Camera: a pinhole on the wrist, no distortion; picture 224 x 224 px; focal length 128.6 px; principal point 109.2 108.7 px. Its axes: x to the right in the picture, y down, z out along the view. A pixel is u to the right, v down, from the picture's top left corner.
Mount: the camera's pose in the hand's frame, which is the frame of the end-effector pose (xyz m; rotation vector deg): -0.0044 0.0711 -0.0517 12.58 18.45 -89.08
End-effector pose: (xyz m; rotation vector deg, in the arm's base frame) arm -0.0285 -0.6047 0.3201 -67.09 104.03 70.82
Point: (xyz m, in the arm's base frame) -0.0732 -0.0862 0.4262
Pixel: 32.5 28.6
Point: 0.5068 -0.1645 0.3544
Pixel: 176.2 16.8
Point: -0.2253 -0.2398 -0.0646
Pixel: 56.1 176.8
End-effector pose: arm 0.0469 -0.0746 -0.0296 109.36 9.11 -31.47
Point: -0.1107 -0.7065 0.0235
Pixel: 20.7 83.6
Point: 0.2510 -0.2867 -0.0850
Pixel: outside the picture
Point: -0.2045 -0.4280 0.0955
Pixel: 27.8 15.3
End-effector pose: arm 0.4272 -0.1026 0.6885 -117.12 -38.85 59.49
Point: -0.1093 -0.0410 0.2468
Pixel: 22.1 90.8
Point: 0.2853 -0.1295 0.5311
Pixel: 25.2 86.0
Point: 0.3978 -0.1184 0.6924
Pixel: 171.1 64.9
